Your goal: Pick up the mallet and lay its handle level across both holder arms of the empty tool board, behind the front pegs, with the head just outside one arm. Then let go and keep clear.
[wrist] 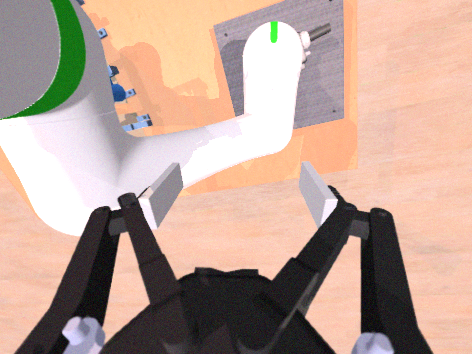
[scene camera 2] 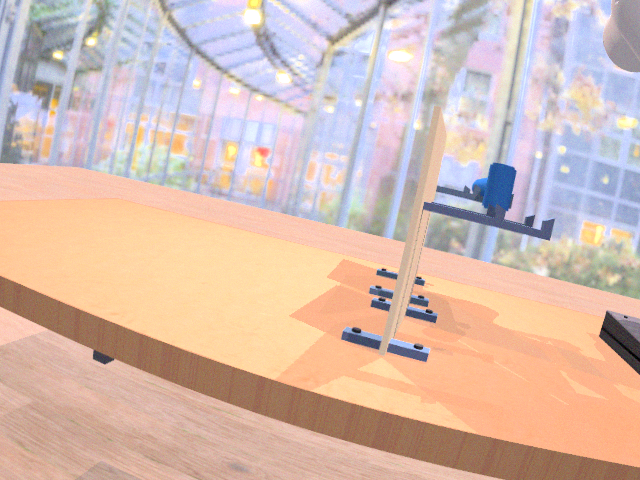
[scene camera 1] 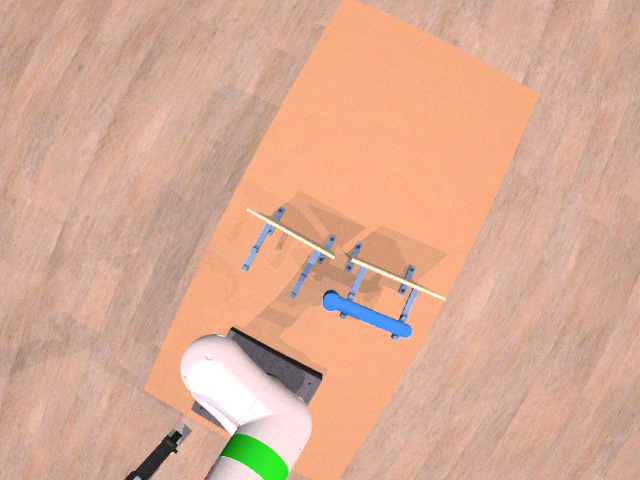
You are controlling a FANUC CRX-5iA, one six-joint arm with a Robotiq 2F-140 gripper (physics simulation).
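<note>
The blue mallet point(scene camera 1: 372, 316) point(scene camera 2: 500, 186) point(wrist: 118, 92) lies across both arms of the right tool board point(scene camera 1: 399, 279), in scene camera 1. Its head is just outside that board's left arm, towards the other board. In scene camera 2 its handle shows behind the head, between upright pegs; how level it lies is hard to tell. The left tool board point(scene camera 1: 290, 233) point(scene camera 2: 434, 155) has two bare holder arms with pegs. My gripper point(wrist: 239, 174) is open and empty, far from the mallet, past the table edge by the robot base. The robot arm hides most of the mallet in the wrist view.
The dark robot base plate point(scene camera 1: 305, 383) point(wrist: 325, 95) sits on the orange table top point(scene camera 1: 403, 129) point(scene camera 2: 180, 268), in front of the boards. The white arm point(scene camera 1: 279, 408) point(wrist: 75, 165) reaches over it. The boards stand close side by side on blue feet.
</note>
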